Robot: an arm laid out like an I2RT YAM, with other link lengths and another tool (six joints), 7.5 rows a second.
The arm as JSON. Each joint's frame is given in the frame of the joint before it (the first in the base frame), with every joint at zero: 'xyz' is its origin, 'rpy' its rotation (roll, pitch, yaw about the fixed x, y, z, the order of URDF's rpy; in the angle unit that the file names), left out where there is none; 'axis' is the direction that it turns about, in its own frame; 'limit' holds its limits. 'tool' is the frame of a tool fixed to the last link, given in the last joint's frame.
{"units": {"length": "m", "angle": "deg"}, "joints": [
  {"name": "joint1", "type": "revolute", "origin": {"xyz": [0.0, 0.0, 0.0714]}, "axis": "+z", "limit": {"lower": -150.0, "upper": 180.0}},
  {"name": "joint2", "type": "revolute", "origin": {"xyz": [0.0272, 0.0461, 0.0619]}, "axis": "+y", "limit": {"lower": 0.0, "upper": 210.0}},
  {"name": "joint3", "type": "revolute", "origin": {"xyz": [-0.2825, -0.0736, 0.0]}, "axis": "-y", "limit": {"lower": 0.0, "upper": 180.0}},
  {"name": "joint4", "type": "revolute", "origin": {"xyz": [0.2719, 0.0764, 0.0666]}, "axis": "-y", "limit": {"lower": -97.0, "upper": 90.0}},
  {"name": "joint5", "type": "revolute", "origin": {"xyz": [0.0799, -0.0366, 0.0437]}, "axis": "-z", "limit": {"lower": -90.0, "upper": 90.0}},
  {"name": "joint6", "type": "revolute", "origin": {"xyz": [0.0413, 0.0, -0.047]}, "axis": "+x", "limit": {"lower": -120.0, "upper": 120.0}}
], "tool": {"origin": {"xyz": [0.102, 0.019, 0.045], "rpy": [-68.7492, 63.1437, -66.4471]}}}
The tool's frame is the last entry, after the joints.
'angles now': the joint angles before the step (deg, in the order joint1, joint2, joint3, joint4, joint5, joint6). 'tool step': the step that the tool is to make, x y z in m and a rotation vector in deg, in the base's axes. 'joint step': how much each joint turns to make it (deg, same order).
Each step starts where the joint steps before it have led.
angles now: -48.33, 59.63, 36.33, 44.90, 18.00, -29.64
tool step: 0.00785, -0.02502, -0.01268, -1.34, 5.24, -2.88
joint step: -2.46, 5.50, 1.51, 3.06, -1.35, -4.91
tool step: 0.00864, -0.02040, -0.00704, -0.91, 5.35, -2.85
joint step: -1.20, 4.21, 2.62, 0.47, -0.08, -5.24
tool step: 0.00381, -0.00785, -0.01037, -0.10, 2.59, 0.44
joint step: -1.10, 1.83, 0.06, 0.69, -2.15, -1.55
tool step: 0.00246, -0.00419, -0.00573, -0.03, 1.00, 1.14
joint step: -0.84, 1.21, 0.05, 0.62, -2.14, -0.17
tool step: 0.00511, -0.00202, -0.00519, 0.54, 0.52, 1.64
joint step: -0.21, 1.09, 0.26, 0.00, -1.80, 0.47
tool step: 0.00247, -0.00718, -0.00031, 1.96, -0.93, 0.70
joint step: -0.34, 1.07, 1.52, -1.89, -0.47, 2.15
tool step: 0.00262, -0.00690, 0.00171, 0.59, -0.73, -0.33
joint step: -0.01, 1.45, 1.46, -0.21, 0.56, 0.83
